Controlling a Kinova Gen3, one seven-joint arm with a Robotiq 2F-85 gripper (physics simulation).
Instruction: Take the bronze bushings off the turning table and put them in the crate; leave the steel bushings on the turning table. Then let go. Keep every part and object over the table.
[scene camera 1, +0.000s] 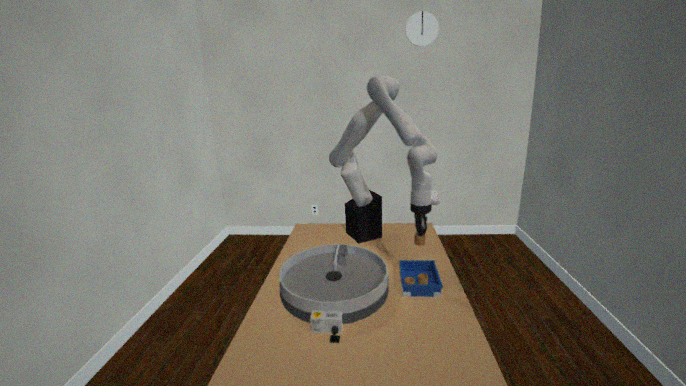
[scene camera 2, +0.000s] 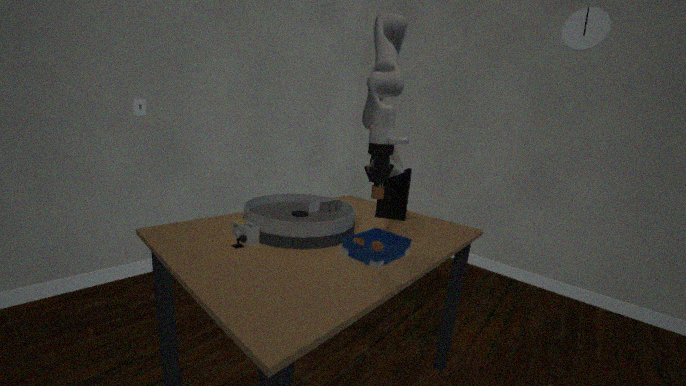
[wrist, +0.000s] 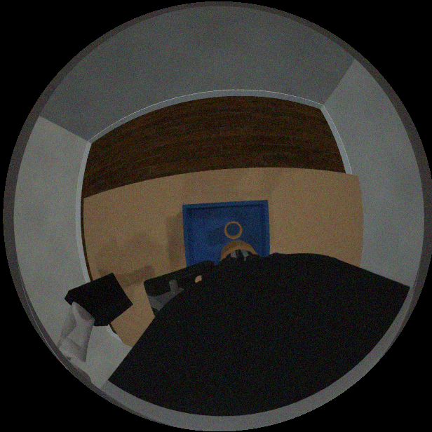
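Where they show: gripper, fingertip midpoint: (scene camera 1: 419, 241) (scene camera 2: 377, 195); arm's base, origin of the base link: (scene camera 1: 364, 201) (scene camera 2: 395, 175).
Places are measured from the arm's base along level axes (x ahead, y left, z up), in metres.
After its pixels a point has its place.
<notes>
My gripper (scene camera 1: 421, 233) {x 0.484, y 0.133, z -0.006 m} (scene camera 2: 378, 184) {x 0.484, y 0.133, z -0.006 m} is shut on a bronze bushing (scene camera 1: 420, 240) {x 0.503, y 0.129, z 0.007 m} (scene camera 2: 377, 192) {x 0.502, y 0.140, z 0.007 m} (wrist: 229, 247), held below the fingertips, high above the table, towards the back of the blue crate (scene camera 1: 421, 292) {x 0.557, y 0.124, z -0.184 m} (scene camera 2: 400, 245) {x 0.463, y 0.221, z -0.155 m} (wrist: 225, 203). Two bronze bushings lie inside the crate, one (scene camera 1: 410, 281) {x 0.491, y 0.101, z -0.176 m} (scene camera 2: 358, 241) {x 0.490, y 0.086, z -0.170 m} to the left and one (scene camera 1: 423, 279) {x 0.505, y 0.148, z -0.163 m} (scene camera 2: 377, 246) {x 0.505, y 0.161, z -0.162 m} to the right. In the wrist view one bushing ring (wrist: 233, 222) shows in the crate; the gripper hides part of the crate. Grey steel bushings (scene camera 1: 343, 251) {x 0.295, y -0.143, z -0.123 m} (scene camera 2: 333, 205) {x 0.319, y -0.131, z -0.121 m} stand near the back of the turning table (scene camera 1: 330, 306) {x 0.659, y -0.223, z -0.128 m} (scene camera 2: 305, 228) {x 0.601, y -0.051, z -0.132 m}, partly hidden.
A pale guide bar (scene camera 1: 336, 257) {x 0.362, y -0.179, z -0.113 m} reaches over the turning table. A light box (scene camera 1: 326, 322) {x 0.700, y -0.240, z -0.156 m} (scene camera 2: 247, 233) {x 0.707, y -0.199, z -0.160 m} with a small black device (scene camera 1: 335, 335) {x 0.730, y -0.215, z -0.186 m} (scene camera 2: 240, 241) {x 0.720, y -0.217, z -0.188 m} stands in front. The black robot base (scene camera 1: 364, 220) {x 0.065, y -0.011, z -0.081 m} (scene camera 2: 393, 197) {x 0.053, y 0.024, z -0.097 m} (wrist: 100, 300) is at the back. The crate sits near the right table edge.
</notes>
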